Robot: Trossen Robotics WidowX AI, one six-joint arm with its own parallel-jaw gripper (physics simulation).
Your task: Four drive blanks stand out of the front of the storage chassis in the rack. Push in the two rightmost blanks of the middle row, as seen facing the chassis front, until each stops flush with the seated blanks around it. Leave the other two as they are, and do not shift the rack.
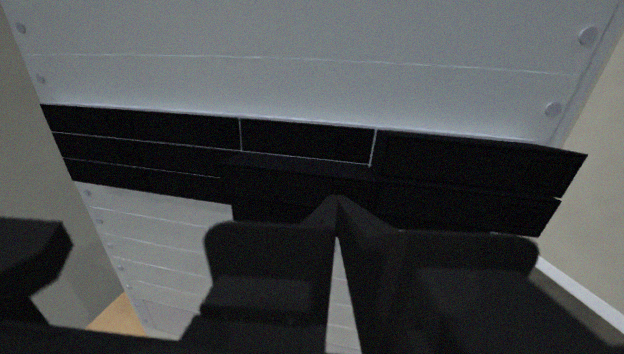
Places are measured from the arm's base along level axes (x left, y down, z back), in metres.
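Where they show: gripper, fingertip midpoint: [335, 201].
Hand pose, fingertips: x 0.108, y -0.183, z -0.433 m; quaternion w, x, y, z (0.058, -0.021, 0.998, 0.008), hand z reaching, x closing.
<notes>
Things, the pixels of their top centre, and the offset from my fingertips. "*": a spot on its surface instead. Level surfaces: height alone.
- black storage chassis at a spot on its surface: [145, 127] * dy -0.027, dx +0.180, dz -0.040 m
- middle-row blank at its top centre: [425, 163] dy -0.013, dx -0.079, dz -0.073 m
- Tan floor at its surface level: dy +0.404 m
The black storage chassis [145, 127] crosses the pale rack [300, 90] as a dark band of blanks. In its middle row, the blank third from the left [280, 185] stands out of the front. At the right end, the top-row blank [470, 162] and the middle-row blank [465, 210] also stand out, one above the other. The top-row blank [307, 140] left of them looks seated. My gripper [335, 201] is shut and empty. Its tips overlap the lower right part of the third middle blank; whether they touch is unclear. The fingers and darkness hide much of the bottom row.
Pale panels with screws [587, 36] lie above the chassis, and more panels [155, 240] below it. A grey wall [30, 125] is at the left and a beige wall [600, 175] with white skirting [580, 290] at the right. Tan floor [120, 317] shows at lower left.
</notes>
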